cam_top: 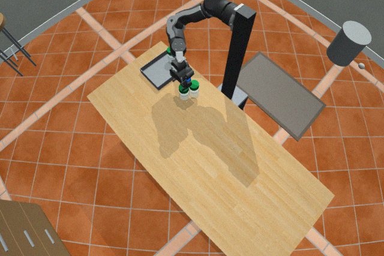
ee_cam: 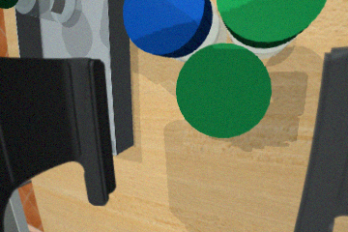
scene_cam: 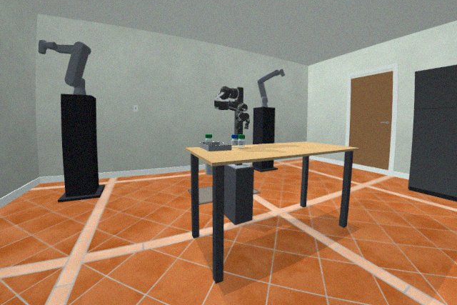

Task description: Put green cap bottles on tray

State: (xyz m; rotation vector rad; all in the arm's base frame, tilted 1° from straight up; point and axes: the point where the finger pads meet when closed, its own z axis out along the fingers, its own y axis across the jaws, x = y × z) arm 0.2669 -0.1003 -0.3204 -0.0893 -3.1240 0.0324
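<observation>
The blue-capped bottle is 12 cm below my hand, 6 cm behind it and 3 cm to the right of it. Round my hand: tray: 22 cm to the right, 15 cm below, 6 cm behind.
</observation>
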